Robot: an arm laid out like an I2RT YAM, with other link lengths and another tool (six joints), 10 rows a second.
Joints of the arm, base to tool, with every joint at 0 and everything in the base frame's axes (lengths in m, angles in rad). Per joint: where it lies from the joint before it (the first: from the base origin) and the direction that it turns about. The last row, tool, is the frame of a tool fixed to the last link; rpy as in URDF.
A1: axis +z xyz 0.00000 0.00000 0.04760
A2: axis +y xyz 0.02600 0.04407 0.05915
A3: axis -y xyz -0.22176 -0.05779 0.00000
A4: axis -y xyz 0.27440 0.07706 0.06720
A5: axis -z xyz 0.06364 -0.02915 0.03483
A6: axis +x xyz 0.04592 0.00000 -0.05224
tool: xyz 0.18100 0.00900 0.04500 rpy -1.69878 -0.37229 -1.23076
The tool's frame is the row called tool.
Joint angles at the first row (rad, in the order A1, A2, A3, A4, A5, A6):
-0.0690 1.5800 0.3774 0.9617 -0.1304 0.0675
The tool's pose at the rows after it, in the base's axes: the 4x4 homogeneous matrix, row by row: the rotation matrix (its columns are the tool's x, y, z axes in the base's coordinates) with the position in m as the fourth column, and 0 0 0 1 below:
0.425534 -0.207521 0.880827 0.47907; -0.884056 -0.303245 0.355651 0.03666; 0.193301 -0.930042 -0.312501 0.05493; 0 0 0 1
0.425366 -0.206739 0.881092 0.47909; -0.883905 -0.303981 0.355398 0.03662; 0.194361 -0.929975 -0.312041 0.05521; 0 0 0 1
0.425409 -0.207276 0.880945 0.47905; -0.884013 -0.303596 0.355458 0.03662; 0.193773 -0.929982 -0.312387 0.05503; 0 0 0 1
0.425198 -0.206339 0.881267 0.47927; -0.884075 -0.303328 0.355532 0.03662; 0.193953 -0.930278 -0.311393 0.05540; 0 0 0 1
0.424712 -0.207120 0.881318 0.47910; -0.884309 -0.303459 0.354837 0.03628; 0.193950 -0.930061 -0.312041 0.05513; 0 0 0 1
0.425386 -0.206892 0.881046 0.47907; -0.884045 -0.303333 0.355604 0.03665; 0.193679 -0.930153 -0.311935 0.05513; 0 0 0 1
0.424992 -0.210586 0.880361 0.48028; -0.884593 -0.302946 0.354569 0.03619; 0.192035 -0.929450 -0.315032 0.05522; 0 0 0 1
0.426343 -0.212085 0.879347 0.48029; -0.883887 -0.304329 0.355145 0.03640; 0.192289 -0.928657 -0.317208 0.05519; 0 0 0 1
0.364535 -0.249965 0.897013 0.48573; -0.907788 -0.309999 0.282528 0.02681; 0.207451 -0.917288 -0.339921 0.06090; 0 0 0 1
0.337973 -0.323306 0.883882 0.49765; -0.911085 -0.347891 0.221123 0.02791; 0.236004 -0.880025 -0.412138 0.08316; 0 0 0 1
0.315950 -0.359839 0.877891 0.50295; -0.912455 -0.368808 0.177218 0.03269; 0.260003 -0.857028 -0.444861 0.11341; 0 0 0 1
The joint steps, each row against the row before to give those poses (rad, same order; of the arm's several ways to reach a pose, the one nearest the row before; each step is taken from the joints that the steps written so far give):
0.0000 0.0000 -0.0014 0.0010 -0.0001 -0.0001
-0.0001 -0.0004 -0.0001 0.0004 0.0001 -0.0007
0.0000 0.0001 -0.0001 -0.0003 0.0000 0.0004
0.0001 0.0003 0.0008 0.0006 0.0000 0.0003
-0.0008 -0.0002 -0.0007 -0.0001 0.0000 -0.0003
0.0008 0.0000 -0.0001 0.0000 -0.0001 0.0003
-0.0004 -0.0012 0.0057 -0.0104 0.0009 0.0001
-0.0001 -0.0030 0.0004 -0.0056 -0.0009 -0.0016
0.0309 -0.0375 0.0262 -0.0789 0.1067 0.0016
0.0495 -0.1151 0.0995 -0.2782 0.1070 -0.0276
0.0478 -0.0809 0.0949 -0.2051 0.0872 -0.0071

